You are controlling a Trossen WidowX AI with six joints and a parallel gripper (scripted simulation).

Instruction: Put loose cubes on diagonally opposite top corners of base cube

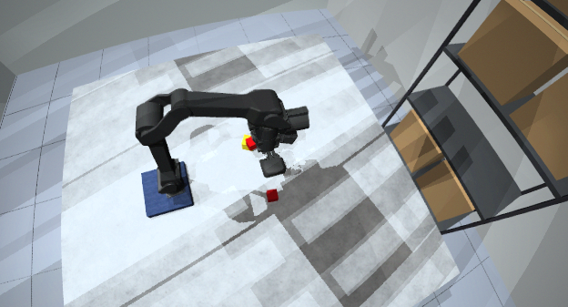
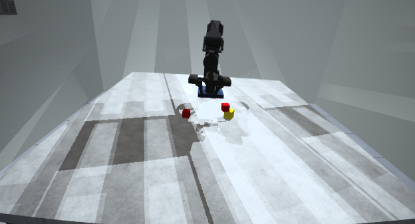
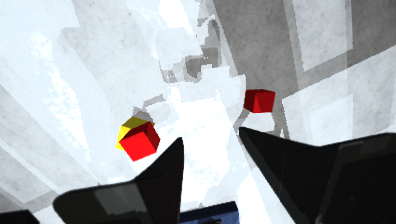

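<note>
The yellow base cube lies 11 cm to the left of my gripper tip, 9 cm below it and 2 cm behind it.
</note>
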